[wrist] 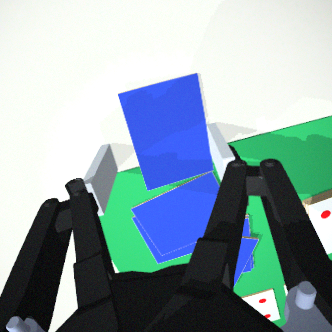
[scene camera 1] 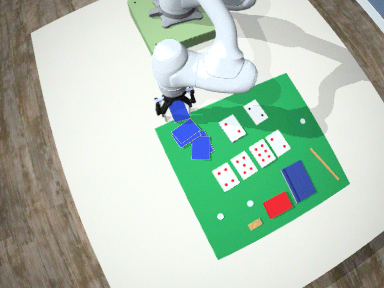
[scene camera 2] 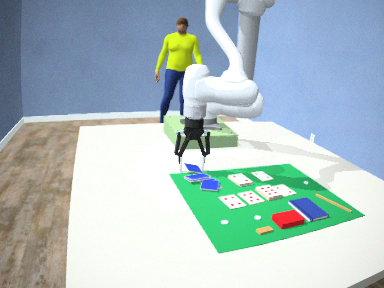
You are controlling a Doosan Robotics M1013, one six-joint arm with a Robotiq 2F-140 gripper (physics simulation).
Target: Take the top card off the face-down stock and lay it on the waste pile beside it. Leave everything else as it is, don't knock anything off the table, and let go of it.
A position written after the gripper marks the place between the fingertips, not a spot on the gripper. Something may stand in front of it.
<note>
In view: the gripper (scene camera 2: 191,170) and a green mat (scene camera 1: 278,97).
The gripper also shows in the wrist view (wrist: 159,147). The green mat shows as well in the wrist view (wrist: 128,251) and in scene camera 2 (scene camera 2: 240,232).
</note>
